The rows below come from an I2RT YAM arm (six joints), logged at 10 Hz.
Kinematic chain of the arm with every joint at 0, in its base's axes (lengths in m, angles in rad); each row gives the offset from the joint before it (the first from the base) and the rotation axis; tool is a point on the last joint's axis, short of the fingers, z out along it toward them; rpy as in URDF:
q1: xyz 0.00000 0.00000 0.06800 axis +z
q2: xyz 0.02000 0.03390 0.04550 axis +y
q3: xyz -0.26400 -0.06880 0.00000 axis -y
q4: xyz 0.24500 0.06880 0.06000 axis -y
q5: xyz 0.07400 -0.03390 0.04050 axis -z
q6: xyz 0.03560 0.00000 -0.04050 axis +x
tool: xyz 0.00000 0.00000 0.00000 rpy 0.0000 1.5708 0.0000
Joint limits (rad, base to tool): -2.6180..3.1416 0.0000..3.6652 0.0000..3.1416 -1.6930..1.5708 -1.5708..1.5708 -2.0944..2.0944
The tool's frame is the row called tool.
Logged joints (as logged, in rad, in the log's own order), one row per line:
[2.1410 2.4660 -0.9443 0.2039 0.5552 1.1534]
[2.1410 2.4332 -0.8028 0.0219 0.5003 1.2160]
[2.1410 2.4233 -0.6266 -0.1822 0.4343 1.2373]
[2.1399 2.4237 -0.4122 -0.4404 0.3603 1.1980]
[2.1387 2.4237 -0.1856 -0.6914 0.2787 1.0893]
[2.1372 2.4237 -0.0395 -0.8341 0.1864 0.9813]
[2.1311 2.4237 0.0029 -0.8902 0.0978 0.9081]
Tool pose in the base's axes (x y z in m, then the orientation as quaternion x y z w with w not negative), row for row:
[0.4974 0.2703 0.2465 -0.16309 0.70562 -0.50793 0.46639]
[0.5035 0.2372 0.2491 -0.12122 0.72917 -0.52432 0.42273]
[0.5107 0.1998 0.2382 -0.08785 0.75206 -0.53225 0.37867]
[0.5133 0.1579 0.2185 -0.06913 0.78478 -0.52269 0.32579]
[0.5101 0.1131 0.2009 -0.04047 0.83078 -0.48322 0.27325]
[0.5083 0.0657 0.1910 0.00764 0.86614 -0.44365 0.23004]
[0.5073 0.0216 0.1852 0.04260 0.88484 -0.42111 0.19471]
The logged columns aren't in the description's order. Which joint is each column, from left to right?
Columns, left to right: q3, q2, q6, q4, q1, q5.
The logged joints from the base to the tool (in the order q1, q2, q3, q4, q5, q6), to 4 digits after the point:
[0.5552 2.4660 2.1410 0.2039 1.1534 -0.9443]
[0.5003 2.4332 2.1410 0.0219 1.2160 -0.8028]
[0.4343 2.4233 2.1410 -0.1822 1.2373 -0.6266]
[0.3603 2.4237 2.1399 -0.4404 1.1980 -0.4122]
[0.2787 2.4237 2.1387 -0.6914 1.0893 -0.1856]
[0.1864 2.4237 2.1372 -0.8341 0.9813 -0.0395]
[0.0978 2.4237 2.1311 -0.8902 0.9081 0.0029]

